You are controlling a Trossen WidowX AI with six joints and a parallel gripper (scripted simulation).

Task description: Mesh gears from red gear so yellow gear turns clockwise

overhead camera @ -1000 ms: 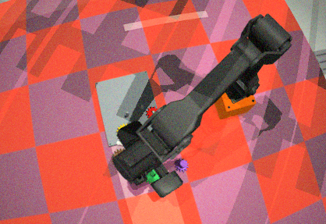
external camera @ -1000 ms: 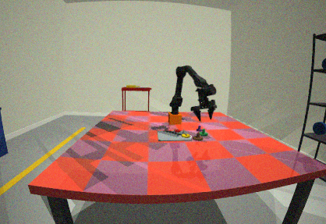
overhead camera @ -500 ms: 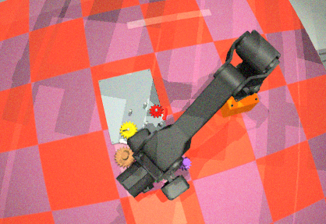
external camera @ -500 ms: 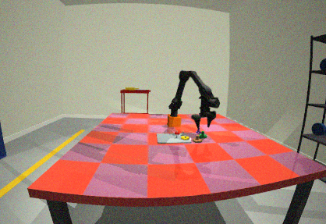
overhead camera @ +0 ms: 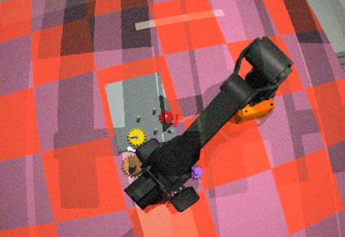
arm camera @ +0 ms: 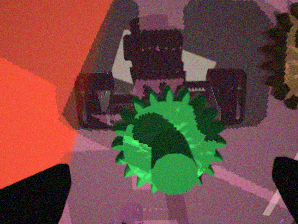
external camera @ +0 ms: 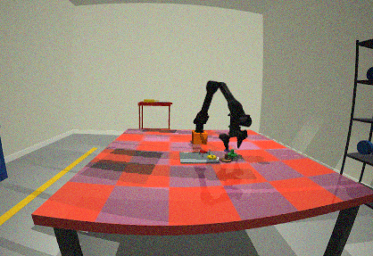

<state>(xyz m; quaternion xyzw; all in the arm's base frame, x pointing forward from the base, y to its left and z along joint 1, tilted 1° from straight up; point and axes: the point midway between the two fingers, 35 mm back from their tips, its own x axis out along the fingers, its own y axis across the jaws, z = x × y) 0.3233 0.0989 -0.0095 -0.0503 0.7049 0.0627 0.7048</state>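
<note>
The dark green gear lies 20 mm below my gripper tip. Round my gripper tip: small purple gear 90 mm behind, 20 mm to the left, 20 mm below; brown gear 60 mm ahead, 80 mm to the right, 20 mm below; yellow gear 20 mm ahead, 150 mm to the right, 20 mm below.
</note>
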